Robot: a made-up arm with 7 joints. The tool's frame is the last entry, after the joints. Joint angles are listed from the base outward. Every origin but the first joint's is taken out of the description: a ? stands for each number. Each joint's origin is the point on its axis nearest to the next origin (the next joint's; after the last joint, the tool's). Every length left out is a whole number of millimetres.
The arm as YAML. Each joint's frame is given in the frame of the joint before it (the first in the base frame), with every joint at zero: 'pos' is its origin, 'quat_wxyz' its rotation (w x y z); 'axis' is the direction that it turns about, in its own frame. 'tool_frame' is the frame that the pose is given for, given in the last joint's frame.
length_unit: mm
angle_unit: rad
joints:
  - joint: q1
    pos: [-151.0, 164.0, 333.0]
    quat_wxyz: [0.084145, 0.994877, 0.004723, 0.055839]
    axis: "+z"
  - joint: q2
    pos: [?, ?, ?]
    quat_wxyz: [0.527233, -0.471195, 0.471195, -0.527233]
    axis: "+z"
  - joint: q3
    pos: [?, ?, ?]
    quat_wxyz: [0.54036, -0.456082, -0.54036, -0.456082]
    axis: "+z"
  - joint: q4
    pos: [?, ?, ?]
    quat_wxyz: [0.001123, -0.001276, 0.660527, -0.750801]
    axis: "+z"
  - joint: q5
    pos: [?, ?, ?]
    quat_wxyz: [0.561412, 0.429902, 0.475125, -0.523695]
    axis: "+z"
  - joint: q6
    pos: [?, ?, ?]
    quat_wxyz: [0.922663, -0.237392, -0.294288, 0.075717]
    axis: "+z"
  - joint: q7
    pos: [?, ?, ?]
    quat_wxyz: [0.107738, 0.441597, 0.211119, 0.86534]
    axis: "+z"
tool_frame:
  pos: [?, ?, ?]
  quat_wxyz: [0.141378, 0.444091, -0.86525, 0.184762]
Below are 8 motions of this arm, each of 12 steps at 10 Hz.
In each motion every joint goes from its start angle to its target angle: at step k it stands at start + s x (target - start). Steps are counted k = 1, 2, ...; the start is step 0. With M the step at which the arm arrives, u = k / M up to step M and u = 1 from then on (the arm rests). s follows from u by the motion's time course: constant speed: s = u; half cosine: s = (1 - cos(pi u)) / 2; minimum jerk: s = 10 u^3 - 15 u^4 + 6 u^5.
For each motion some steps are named. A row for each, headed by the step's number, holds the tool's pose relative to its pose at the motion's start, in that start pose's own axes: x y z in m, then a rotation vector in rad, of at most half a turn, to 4 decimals.
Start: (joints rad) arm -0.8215 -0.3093 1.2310 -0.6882 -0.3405 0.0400 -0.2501
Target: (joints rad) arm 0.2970 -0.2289 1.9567 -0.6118 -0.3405 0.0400 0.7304
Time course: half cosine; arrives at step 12
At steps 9, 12:
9: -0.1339 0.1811 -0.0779 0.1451 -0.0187 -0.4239
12: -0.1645 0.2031 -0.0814 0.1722 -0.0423 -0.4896

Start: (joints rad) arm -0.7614 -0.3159 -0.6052 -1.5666 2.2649 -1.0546 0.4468
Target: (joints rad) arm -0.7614 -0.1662 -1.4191 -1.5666 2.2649 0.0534 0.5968
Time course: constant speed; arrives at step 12
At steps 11, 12:
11: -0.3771 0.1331 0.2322 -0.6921 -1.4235 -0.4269
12: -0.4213 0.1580 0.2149 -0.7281 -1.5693 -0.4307

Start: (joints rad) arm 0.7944 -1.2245 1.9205 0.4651 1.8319 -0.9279 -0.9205
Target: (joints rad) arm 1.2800 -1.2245 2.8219 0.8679 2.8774 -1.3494 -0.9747
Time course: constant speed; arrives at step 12
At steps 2, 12:
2: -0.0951 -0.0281 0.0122 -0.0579 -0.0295 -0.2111
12: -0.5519 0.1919 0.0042 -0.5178 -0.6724 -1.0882

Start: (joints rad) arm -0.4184 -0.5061 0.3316 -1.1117 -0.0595 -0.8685 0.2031
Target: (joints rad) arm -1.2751 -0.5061 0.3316 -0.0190 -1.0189 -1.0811 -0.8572
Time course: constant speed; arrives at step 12
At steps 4, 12:
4: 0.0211 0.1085 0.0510 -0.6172 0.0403 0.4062
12: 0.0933 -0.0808 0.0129 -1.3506 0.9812 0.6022

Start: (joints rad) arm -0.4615 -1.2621 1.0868 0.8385 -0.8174 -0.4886 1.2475
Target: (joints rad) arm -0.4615 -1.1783 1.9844 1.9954 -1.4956 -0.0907 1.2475
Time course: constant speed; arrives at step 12
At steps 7, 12:
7: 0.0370 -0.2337 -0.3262 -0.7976 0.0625 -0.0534
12: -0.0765 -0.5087 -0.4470 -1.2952 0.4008 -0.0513

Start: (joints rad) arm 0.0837 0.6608 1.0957 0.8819 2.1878 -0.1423 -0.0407
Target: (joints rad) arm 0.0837 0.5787 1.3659 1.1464 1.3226 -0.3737 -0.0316
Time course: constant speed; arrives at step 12
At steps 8, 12:
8: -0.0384 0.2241 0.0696 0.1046 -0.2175 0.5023
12: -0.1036 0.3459 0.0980 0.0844 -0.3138 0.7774

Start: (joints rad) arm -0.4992 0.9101 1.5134 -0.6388 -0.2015 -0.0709 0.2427
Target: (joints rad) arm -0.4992 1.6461 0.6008 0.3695 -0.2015 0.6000 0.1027
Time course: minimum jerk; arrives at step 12
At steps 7, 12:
7: -0.4002 0.3261 -0.1564 -1.0220 -0.6457 0.6473
12: -0.6911 0.2742 -0.3269 -1.2777 -1.0725 1.1295

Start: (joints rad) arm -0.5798 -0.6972 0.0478 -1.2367 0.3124 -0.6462 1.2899
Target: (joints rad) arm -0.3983 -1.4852 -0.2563 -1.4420 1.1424 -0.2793 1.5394
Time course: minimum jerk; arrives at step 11
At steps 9, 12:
9: -0.0801 -0.1861 0.1297 0.0381 -0.2758 -0.2655
12: -0.0813 -0.1942 0.1381 0.0424 -0.2963 -0.2727

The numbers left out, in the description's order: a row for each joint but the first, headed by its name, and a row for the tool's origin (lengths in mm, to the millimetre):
q2: 9.0 -56.0 0.0
q3: 102.0 -83.0 0.0
q4: 34.0 125.0 0.0
q5: -114.0 172.0 0.0
q6: 205.0 -155.0 0.0
q7: 120.0 336.0 0.0
tool: 27.0 -34.0 0.0

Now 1 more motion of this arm.
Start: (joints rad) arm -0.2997 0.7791 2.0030 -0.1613 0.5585 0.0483 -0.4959
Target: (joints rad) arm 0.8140 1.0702 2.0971 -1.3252 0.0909 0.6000 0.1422
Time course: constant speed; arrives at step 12
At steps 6, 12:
6: -0.0842 -0.1218 -0.0974 0.7958 -0.3189 0.0496
12: -0.0705 -0.1622 -0.2540 1.6421 -0.3735 0.2747

